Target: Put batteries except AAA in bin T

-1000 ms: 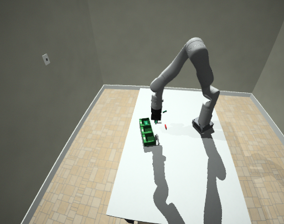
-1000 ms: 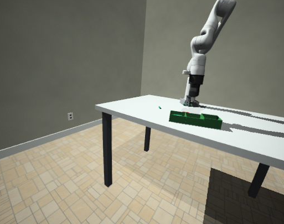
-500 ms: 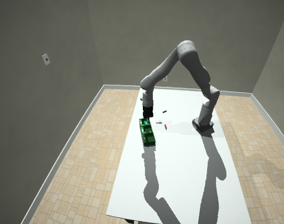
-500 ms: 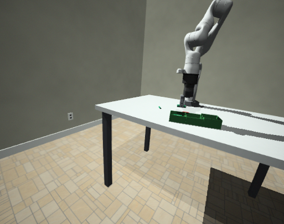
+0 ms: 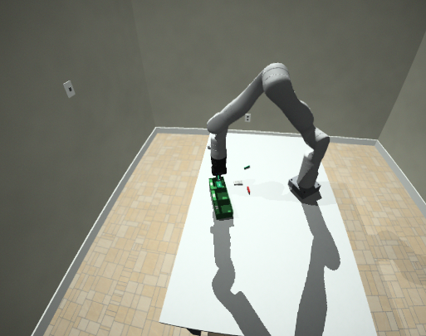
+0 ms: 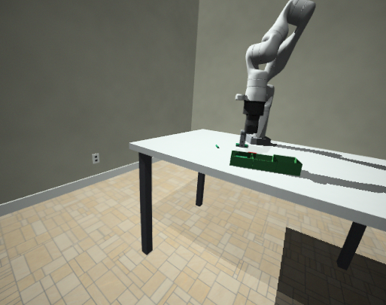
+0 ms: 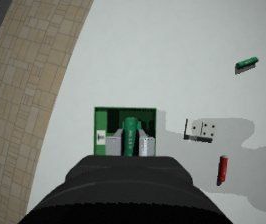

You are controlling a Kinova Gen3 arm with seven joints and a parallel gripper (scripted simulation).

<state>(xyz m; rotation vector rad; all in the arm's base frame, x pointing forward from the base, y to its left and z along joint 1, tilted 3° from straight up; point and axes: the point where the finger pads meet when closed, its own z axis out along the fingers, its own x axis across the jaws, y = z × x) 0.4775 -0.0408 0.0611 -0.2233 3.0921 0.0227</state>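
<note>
Now: hand 70 mm above the green block-shaped battery. Round my hand: green bin tray (90 mm to the left, 60 mm below, 10 mm behind); white domino (110 mm behind, 80 mm below, 20 mm to the right); red battery (160 mm behind, 80 mm below, 40 mm to the left).
</note>
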